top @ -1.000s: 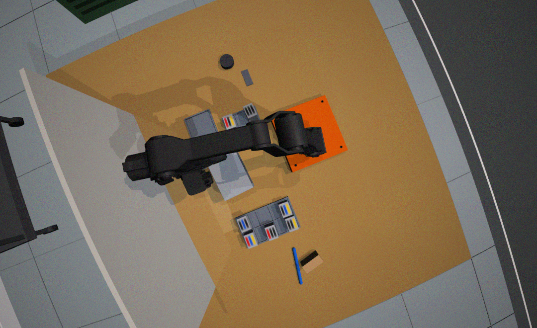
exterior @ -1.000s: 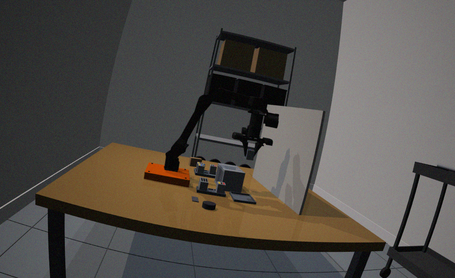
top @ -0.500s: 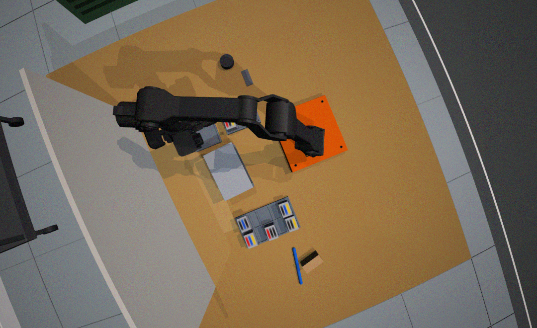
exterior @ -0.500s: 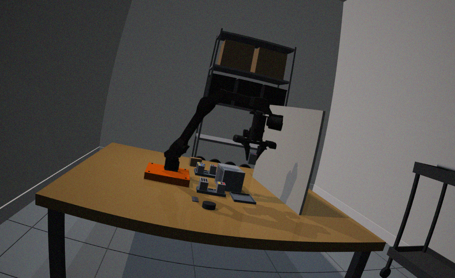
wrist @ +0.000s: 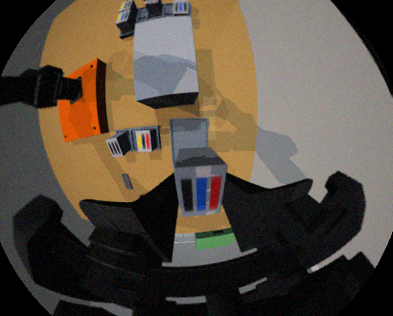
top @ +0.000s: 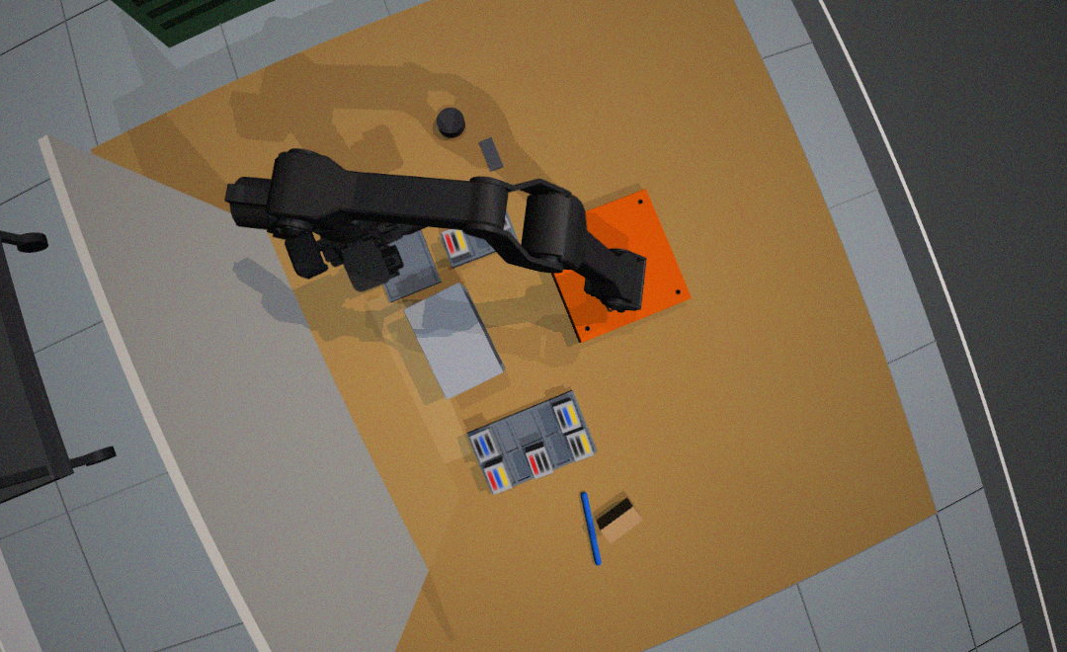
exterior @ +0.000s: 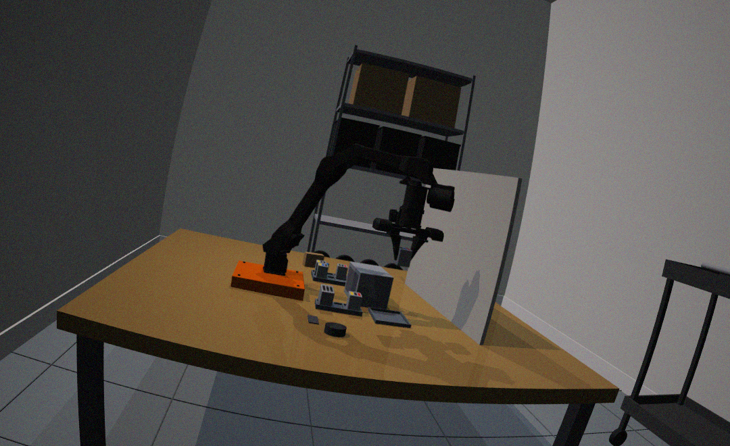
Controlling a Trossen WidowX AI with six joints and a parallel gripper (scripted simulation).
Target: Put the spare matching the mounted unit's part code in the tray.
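My gripper tip is now 16 cm above the flat grey tray. The rest, counted from my gripper tip: white panel: 22 cm ahead, 17 cm to the left, 6 cm above; then grey spare: 2 cm above; then grey box: 2 cm behind, 19 cm to the left, 12 cm below.
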